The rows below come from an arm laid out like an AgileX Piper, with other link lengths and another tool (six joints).
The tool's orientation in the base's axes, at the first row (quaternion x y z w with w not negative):
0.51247, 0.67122, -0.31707, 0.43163
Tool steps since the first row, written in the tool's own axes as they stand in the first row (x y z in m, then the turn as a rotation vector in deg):
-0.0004, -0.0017, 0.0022, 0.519, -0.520, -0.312
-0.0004, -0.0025, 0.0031, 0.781, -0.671, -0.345
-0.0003, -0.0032, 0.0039, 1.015, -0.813, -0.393
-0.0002, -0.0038, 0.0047, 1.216, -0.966, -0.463
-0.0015, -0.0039, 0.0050, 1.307, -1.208, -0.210
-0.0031, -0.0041, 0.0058, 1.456, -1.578, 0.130
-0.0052, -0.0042, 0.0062, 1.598, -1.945, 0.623
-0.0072, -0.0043, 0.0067, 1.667, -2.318, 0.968
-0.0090, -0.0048, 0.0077, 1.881, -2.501, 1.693
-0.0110, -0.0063, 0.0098, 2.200, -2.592, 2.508
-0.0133, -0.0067, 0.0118, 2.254, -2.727, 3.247
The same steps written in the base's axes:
-0.0010, -0.0025, -0.0006, -0.632, 0.344, -0.345
-0.0016, -0.0035, -0.0010, -0.813, 0.439, -0.571
-0.0021, -0.0044, -0.0014, -0.986, 0.539, -0.764
-0.0024, -0.0052, -0.0019, -1.171, 0.641, -0.919
-0.0023, -0.0060, -0.0008, -1.349, 0.393, -1.113
-0.0022, -0.0074, 0.0003, -1.633, 0.058, -1.399
-0.0019, -0.0087, 0.0020, -1.875, -0.411, -1.743
-0.0017, -0.0100, 0.0036, -2.153, -0.784, -1.959
-0.0017, -0.0117, 0.0048, -2.166, -1.375, -2.465
-0.0024, -0.0148, 0.0057, -2.079, -1.975, -3.102
-0.0021, -0.0176, 0.0069, -2.026, -2.631, -3.468

